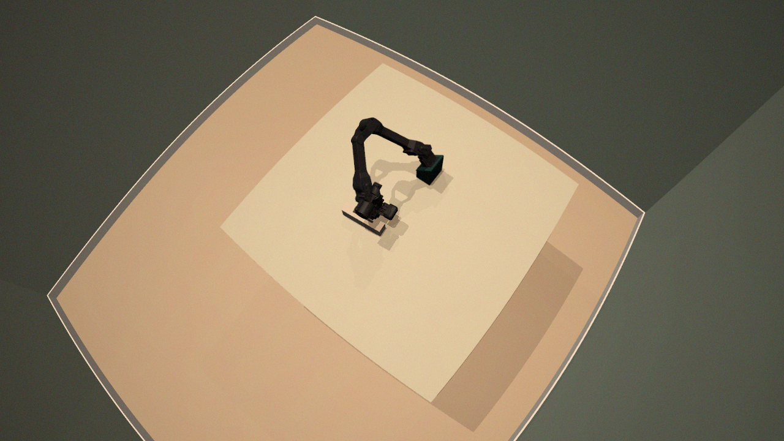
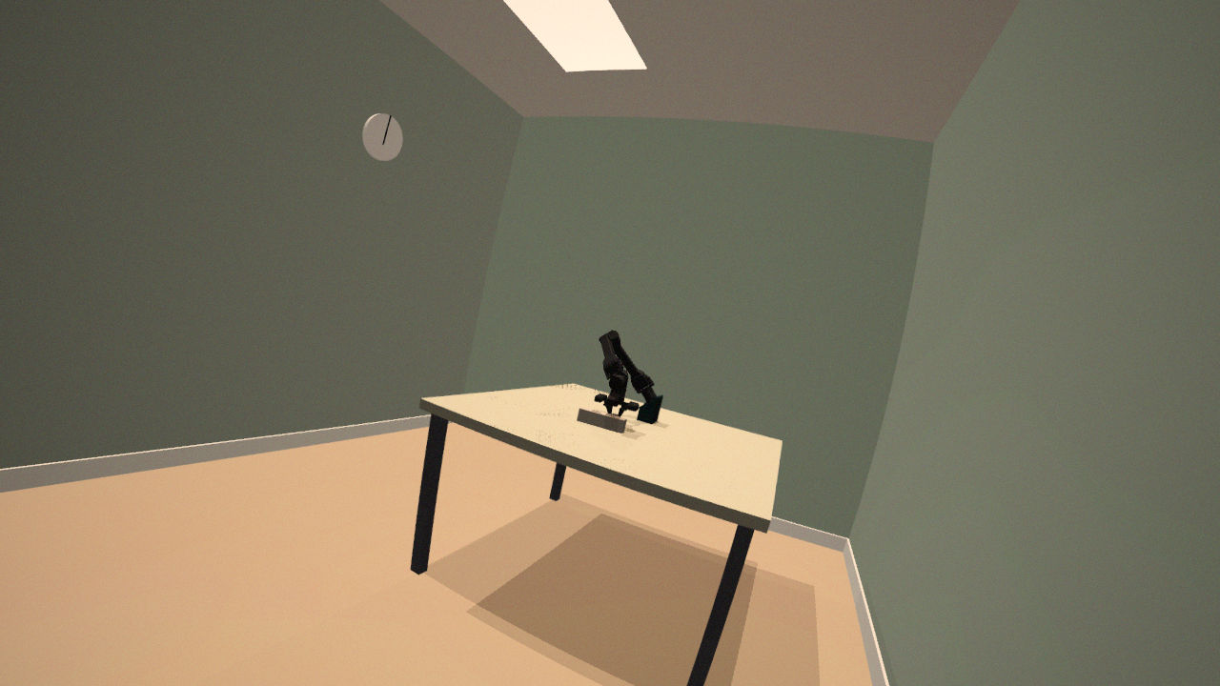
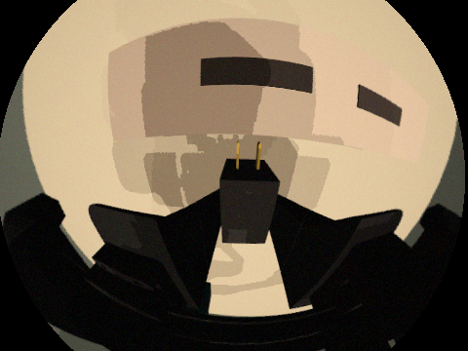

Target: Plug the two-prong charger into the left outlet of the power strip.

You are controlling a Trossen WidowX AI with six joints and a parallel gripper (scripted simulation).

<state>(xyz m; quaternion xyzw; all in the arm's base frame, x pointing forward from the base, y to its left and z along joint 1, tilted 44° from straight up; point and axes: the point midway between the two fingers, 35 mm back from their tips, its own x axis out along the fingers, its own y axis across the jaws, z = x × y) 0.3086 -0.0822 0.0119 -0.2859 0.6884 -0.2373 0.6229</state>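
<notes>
The two-prong charger is 20 mm ahead of my gripper tip and 10 mm above it.
</notes>
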